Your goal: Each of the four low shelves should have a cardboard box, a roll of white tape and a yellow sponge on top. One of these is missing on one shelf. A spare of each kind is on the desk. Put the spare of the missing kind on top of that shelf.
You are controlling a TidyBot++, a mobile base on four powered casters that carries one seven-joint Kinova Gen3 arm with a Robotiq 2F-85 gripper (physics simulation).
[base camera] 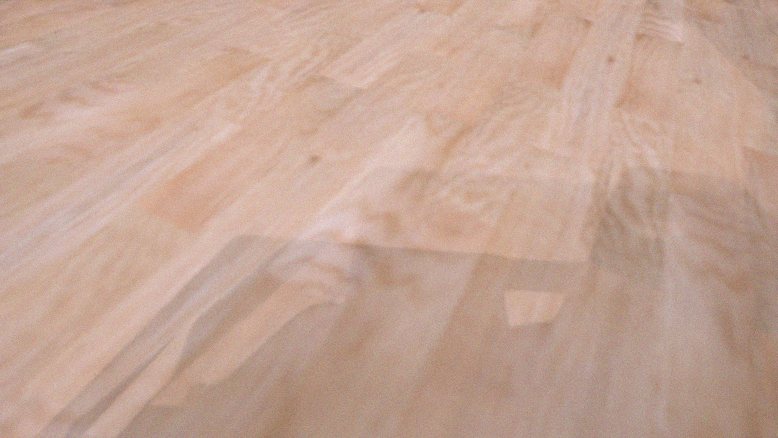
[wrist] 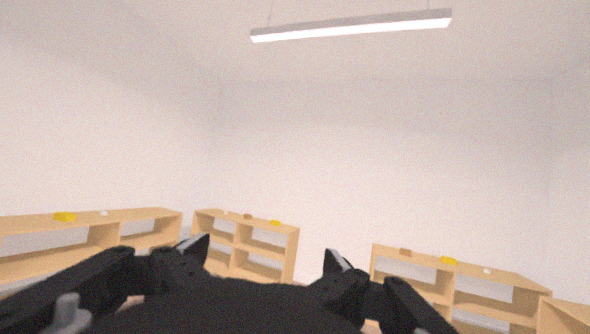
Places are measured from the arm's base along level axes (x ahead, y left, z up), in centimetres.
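Pixels of known places: gripper, fingertip midpoint: (wrist: 266, 254).
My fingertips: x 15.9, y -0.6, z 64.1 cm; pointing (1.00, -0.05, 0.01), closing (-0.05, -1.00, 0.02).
Behind a point stands the place of what it marks.
My gripper (wrist: 266, 254) {x 15.9, y -0.6, z 64.1 cm} is open and empty in the wrist view, with low shelves beyond it. The left shelf (wrist: 142, 213) {x 200.7, y 112.3, z 21.3 cm} bears a yellow sponge (wrist: 65, 216) {x 147.5, y 131.3, z 24.9 cm} and a white tape roll (wrist: 103, 213) {x 177.1, y 129.2, z 22.6 cm}; its left end is cut off by the frame, and no box shows on the visible part. The middle shelf (wrist: 292, 255) {x 219.0, y -35.9, z -6.2 cm} bears a tape roll (wrist: 225, 213) {x 253.6, y 47.3, z 22.0 cm}, a cardboard box (wrist: 247, 216) {x 238.4, y 19.5, z 24.9 cm} and a sponge (wrist: 275, 223) {x 226.0, y -13.0, z 23.7 cm}. The right shelf (wrist: 446, 291) {x 150.8, y -157.0, z 0.6 cm} bears a box (wrist: 405, 252) {x 167.7, y -128.3, z 24.2 cm}, a sponge (wrist: 448, 260) {x 156.4, y -161.6, z 24.3 cm} and a tape roll (wrist: 487, 271) {x 141.6, y -184.1, z 22.8 cm}. The desk does not show.
Part of another shelf (wrist: 570, 306) {x 95.7, y -187.9, z 21.3 cm} shows at the right edge of the wrist view. A gap separates the middle and right shelves. A ceiling lamp (wrist: 352, 27) {x 108.0, y -33.7, z 168.0 cm} hangs above. The base camera shows wooden floor (base camera: 326, 136) {x 60.0, y 7.1, z -39.7 cm} with shadows across it.
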